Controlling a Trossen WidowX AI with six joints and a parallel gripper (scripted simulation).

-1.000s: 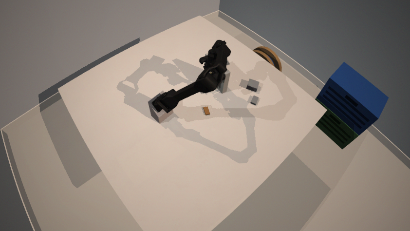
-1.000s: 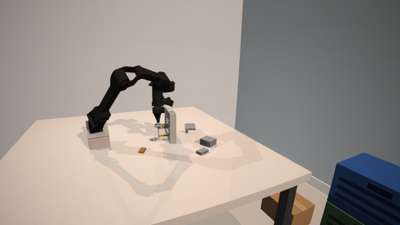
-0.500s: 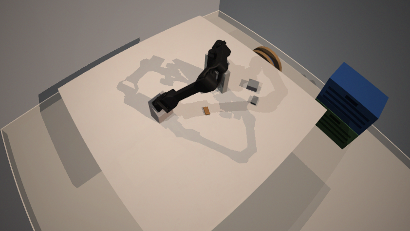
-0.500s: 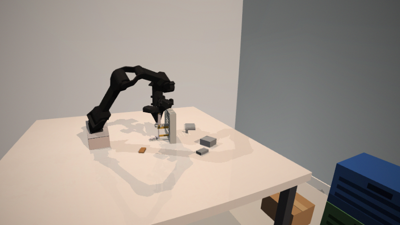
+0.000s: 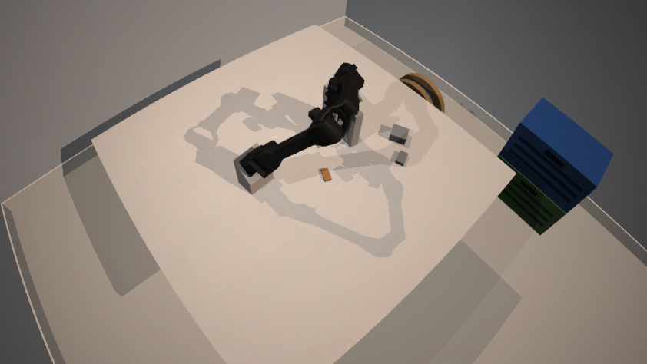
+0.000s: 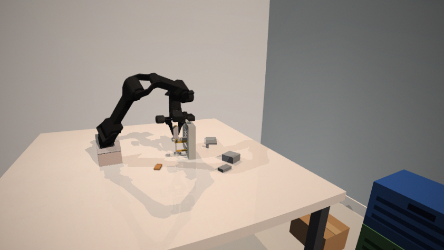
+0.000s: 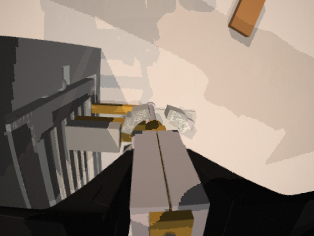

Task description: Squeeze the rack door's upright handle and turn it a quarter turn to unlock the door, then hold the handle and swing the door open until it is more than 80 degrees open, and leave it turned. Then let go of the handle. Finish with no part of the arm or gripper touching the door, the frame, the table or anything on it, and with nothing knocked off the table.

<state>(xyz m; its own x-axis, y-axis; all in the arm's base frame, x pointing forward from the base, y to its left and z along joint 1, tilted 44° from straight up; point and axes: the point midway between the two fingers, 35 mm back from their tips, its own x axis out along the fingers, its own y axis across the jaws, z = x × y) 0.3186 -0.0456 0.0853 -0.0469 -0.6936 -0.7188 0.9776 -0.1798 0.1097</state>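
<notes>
Right now the upright handle is 20 mm below my gripper tip and 10 mm to the left of it. Also, from my gripper tip: small orange block (120 mm behind, 110 mm below, 80 mm to the right).
</notes>
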